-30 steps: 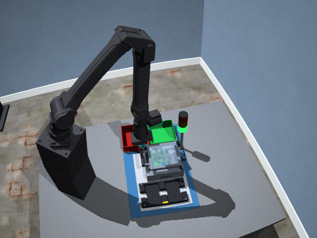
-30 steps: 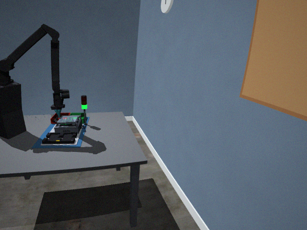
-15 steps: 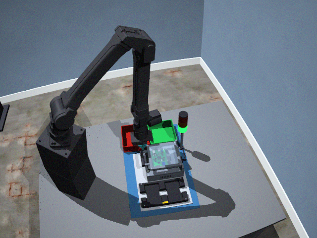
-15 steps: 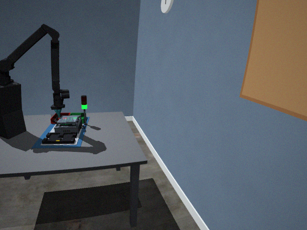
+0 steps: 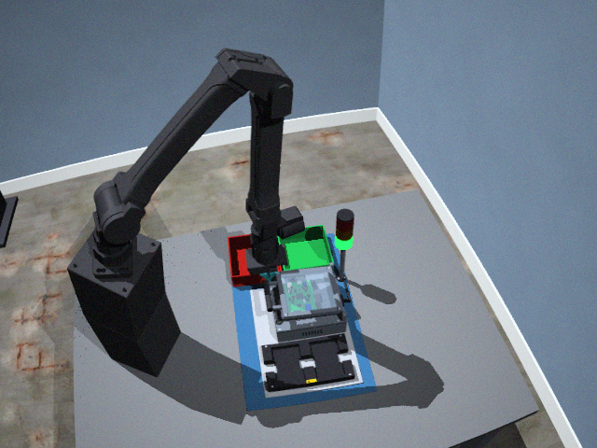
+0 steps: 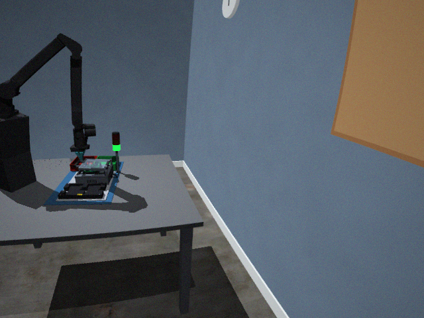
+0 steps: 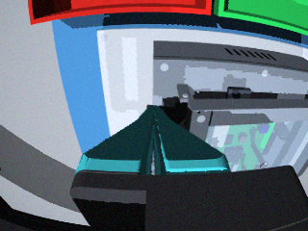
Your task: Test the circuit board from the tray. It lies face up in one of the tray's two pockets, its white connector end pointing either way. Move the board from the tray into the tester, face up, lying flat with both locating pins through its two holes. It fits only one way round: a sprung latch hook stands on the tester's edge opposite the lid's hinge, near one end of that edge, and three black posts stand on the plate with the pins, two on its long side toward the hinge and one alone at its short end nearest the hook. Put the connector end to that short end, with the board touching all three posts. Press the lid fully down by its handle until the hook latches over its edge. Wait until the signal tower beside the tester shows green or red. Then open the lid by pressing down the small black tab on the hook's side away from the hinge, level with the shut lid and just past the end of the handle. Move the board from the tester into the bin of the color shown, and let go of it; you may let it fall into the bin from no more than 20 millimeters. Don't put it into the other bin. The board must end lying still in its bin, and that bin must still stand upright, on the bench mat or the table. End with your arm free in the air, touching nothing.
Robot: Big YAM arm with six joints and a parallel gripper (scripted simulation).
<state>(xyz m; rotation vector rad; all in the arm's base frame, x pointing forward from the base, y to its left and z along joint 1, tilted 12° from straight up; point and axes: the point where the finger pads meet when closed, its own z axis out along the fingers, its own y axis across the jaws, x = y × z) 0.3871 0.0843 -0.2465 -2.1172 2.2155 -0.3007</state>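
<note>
Right now my hand is 10 mm short of the black latch hook and 10 mm above it. The rest, counted from my hand: red bin (140 mm to the left, 80 mm below, 20 mm behind); then green circuit board (70 mm ahead, 60 mm to the right, 20 mm below); then clear lid (70 mm to the right, 70 mm ahead).
</note>
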